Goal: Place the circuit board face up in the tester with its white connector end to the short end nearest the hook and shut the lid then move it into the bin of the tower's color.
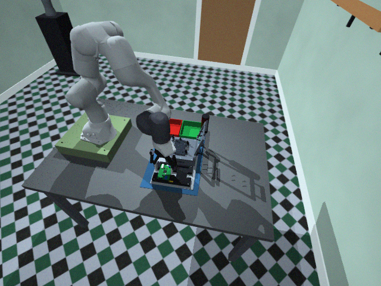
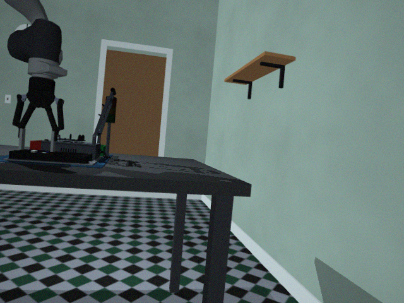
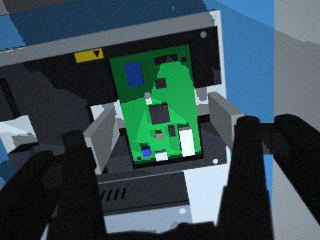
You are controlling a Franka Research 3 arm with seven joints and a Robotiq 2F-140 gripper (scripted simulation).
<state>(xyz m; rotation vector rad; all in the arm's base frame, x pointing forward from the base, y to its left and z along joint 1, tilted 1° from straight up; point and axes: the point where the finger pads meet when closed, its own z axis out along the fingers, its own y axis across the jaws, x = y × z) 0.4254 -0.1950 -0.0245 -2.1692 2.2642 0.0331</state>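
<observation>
My hand is 3 cm above the green circuit board. Round my hand: tester lid 19 cm ahead, 16 cm to the left, 13 cm above; then tester plate 7 cm ahead, 17 cm to the left, 2 cm above; then black latch hook 1 cm ahead, 23 cm to the left, 3 cm above.
</observation>
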